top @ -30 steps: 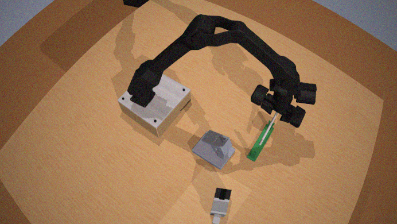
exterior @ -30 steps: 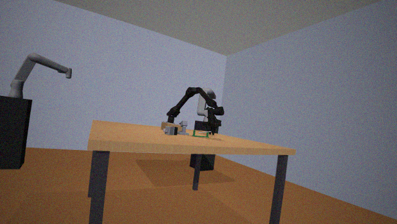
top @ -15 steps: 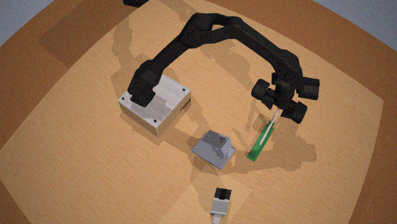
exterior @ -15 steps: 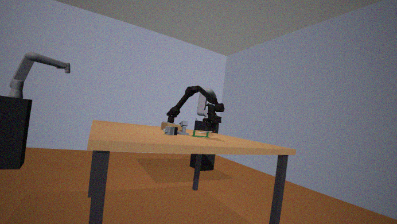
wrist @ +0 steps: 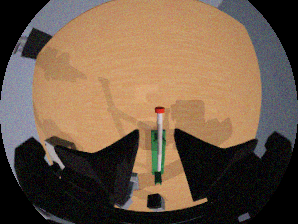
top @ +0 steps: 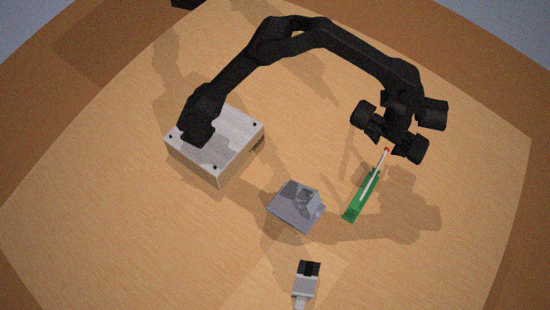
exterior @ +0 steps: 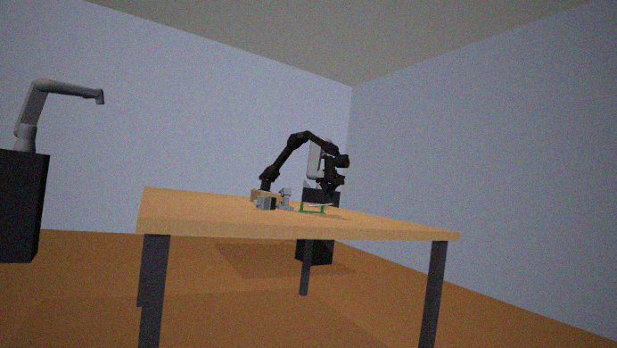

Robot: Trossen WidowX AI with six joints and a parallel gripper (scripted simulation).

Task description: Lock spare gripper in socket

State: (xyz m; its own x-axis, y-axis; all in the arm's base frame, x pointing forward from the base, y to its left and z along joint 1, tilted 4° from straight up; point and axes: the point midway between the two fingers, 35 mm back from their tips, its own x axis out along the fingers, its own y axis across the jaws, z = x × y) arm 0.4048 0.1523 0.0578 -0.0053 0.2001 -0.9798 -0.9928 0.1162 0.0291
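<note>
Right now the green bracket is 100 mm to the right of my gripper tip and 60 mm below it. Round my gripper tip: spare gripper (30 mm behind, 360 mm to the right, 50 mm below); grey mount (120 mm behind, 190 mm to the right, 30 mm below).
</note>
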